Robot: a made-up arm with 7 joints. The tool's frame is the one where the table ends. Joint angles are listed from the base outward.
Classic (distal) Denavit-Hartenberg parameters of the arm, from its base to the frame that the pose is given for. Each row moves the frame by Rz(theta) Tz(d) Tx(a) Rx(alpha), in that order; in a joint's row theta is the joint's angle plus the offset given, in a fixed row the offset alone. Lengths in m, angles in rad.
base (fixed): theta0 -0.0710, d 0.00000, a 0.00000, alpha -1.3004
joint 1: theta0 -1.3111, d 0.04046, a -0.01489, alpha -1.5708
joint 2: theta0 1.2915, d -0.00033, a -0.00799, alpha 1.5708
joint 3: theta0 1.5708, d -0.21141, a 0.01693, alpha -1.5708
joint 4: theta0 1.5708, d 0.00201, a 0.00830, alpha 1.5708
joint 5: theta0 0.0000, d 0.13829, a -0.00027, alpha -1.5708
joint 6: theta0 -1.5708, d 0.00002, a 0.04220, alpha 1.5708
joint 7: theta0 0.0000, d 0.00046, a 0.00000, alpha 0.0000
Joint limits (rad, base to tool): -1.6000..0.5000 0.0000..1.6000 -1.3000..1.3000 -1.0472..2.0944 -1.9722..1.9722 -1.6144..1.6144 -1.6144..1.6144
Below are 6 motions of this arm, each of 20 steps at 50 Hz.
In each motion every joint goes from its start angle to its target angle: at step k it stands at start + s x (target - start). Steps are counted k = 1, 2, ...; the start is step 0. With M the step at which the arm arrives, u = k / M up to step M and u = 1 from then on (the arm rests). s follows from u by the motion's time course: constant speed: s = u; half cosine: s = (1 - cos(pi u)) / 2; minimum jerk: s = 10 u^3 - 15 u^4 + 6 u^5.
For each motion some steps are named. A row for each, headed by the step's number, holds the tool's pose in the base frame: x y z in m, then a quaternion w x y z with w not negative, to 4 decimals.
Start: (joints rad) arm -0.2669 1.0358 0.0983 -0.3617 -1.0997 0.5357 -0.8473
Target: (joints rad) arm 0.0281 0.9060 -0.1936 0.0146 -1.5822 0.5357 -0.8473
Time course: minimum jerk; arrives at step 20
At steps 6, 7, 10, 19, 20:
6: 0.1962 0.1797 -0.1045 0.8121 -0.1190 0.1585 -0.5489
7: 0.1931 0.1812 -0.1153 0.8077 -0.1532 0.1722 -0.5427
10: 0.1770 0.1856 -0.1544 0.7863 -0.2757 0.2179 -0.5081
19: 0.1273 0.1899 -0.2205 0.7274 -0.4829 0.2825 -0.3973
20: 0.1271 0.1899 -0.2206 0.7272 -0.4834 0.2826 -0.3970

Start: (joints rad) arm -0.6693 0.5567 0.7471 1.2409 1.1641 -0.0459 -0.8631
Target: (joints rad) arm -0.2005 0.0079 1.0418 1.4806 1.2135 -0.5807 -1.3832
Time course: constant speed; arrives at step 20
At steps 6, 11, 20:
6: 0.1621 0.2128 -0.3195 0.7320 0.1074 0.5611 -0.3713
11: 0.1115 0.1652 -0.3585 0.6938 -0.0150 0.5351 -0.4818
20: 0.0152 0.0679 -0.3888 0.6174 -0.2376 0.4247 -0.6181

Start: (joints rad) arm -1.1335 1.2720 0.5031 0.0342 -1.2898 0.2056 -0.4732
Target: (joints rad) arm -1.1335 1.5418 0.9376 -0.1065 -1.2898 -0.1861 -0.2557
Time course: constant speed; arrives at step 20
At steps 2, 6, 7, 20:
2: 0.1584 0.2394 0.1766 0.7884 0.0440 -0.5598 -0.2511
6: 0.1276 0.2423 0.1894 0.7449 0.0675 -0.6285 -0.2133
7: 0.1198 0.2427 0.1921 0.7327 0.0731 -0.6450 -0.2044
20: 0.0174 0.2334 0.2098 0.5292 0.1329 -0.8299 -0.1163

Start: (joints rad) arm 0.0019 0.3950 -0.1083 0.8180 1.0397 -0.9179 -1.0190
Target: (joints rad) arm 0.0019 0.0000 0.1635 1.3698 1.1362 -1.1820 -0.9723
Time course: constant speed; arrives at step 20
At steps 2, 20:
2: 0.0407 0.1295 -0.3444 0.4383 0.2806 0.3061 -0.7971
20: -0.0323 0.0268 -0.3672 0.5457 -0.0123 0.2211 -0.8082

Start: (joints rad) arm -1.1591 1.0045 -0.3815 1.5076 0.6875 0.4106 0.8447
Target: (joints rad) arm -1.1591 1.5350 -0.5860 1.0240 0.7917 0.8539 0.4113
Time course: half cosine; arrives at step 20
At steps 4, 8, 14, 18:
4: 0.2570 0.3375 -0.0691 0.3517 0.7649 0.1959 0.5028
8: 0.2409 0.3550 -0.0264 0.2895 0.7661 0.2177 0.5309
14: 0.2052 0.3687 0.0460 0.1831 0.7477 0.2530 0.5860
18: 0.1893 0.3684 0.0727 0.1434 0.7336 0.2645 0.6094

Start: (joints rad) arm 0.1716 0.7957 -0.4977 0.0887 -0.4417 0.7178 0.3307
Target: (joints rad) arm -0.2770 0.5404 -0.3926 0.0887 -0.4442 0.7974 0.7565
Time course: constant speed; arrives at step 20
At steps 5, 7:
5: 0.0722 0.1565 -0.2879 0.7596 0.3111 0.5698 0.0386
7: 0.0866 0.1497 -0.2869 0.7740 0.3124 0.5478 0.0569

